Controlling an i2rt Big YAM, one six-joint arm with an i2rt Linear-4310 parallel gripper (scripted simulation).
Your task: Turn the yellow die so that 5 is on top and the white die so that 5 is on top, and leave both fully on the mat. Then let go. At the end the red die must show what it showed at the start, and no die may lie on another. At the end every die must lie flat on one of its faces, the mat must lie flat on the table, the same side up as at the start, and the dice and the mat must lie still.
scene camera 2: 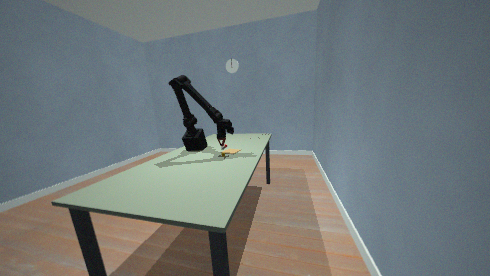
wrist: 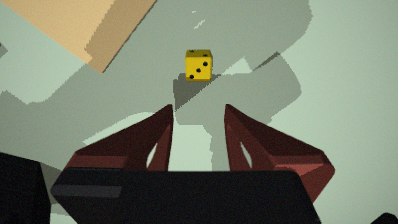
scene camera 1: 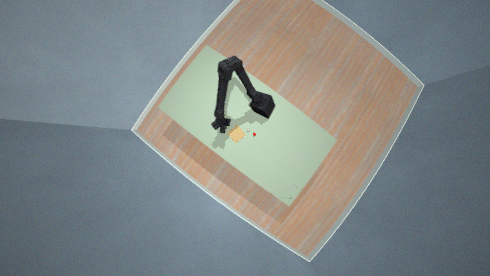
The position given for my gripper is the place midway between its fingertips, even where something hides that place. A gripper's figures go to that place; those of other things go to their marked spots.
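My gripper (wrist: 198, 111) is 0.13 m from the lens. A yellow die (wrist: 198, 63) is there as well, and its distance is 0.18 m from the lens.
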